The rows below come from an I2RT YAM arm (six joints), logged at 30 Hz.
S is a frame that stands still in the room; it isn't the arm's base.
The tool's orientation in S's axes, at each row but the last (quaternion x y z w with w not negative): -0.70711, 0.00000, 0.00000, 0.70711; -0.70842, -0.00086, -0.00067, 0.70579; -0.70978, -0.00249, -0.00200, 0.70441; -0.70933, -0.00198, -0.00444, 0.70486; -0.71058, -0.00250, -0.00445, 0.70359; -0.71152, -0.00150, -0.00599, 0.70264; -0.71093, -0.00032, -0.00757, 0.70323; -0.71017, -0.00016, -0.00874, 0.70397; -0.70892, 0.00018, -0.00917, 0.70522; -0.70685, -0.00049, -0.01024, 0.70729; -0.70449, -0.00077, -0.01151, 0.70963; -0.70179, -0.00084, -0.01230, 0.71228
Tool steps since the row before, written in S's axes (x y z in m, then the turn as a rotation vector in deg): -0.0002, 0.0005, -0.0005, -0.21, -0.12, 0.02; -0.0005, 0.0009, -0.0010, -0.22, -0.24, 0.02; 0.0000, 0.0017, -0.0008, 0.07, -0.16, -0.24; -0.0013, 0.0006, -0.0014, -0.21, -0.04, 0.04; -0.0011, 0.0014, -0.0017, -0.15, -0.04, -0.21; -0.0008, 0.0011, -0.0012, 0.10, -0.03, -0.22; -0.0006, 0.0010, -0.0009, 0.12, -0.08, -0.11; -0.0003, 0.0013, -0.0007, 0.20, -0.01, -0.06; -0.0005, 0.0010, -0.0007, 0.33, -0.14, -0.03; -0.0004, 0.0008, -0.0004, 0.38, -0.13, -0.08; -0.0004, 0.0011, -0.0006, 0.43, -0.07, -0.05; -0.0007, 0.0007, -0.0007, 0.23, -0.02, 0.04
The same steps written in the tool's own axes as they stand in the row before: -0.0002, 0.0005, 0.0005, -0.21, -0.02, -0.12; -0.0005, 0.0010, 0.0009, -0.22, -0.02, -0.24; 0.0000, 0.0008, 0.0017, 0.07, 0.24, -0.16; -0.0013, 0.0014, 0.0006, -0.21, -0.04, -0.04; -0.0011, 0.0017, 0.0014, -0.15, 0.21, -0.04; -0.0008, 0.0012, 0.0011, 0.10, 0.22, -0.03; -0.0006, 0.0009, 0.0010, 0.12, 0.11, -0.08; -0.0003, 0.0007, 0.0013, 0.20, 0.06, -0.01; -0.0005, 0.0007, 0.0010, 0.33, 0.03, -0.14; -0.0004, 0.0004, 0.0008, 0.38, 0.09, -0.12; -0.0004, 0.0006, 0.0011, 0.43, 0.06, -0.06; -0.0007, 0.0007, 0.0007, 0.23, -0.04, -0.02
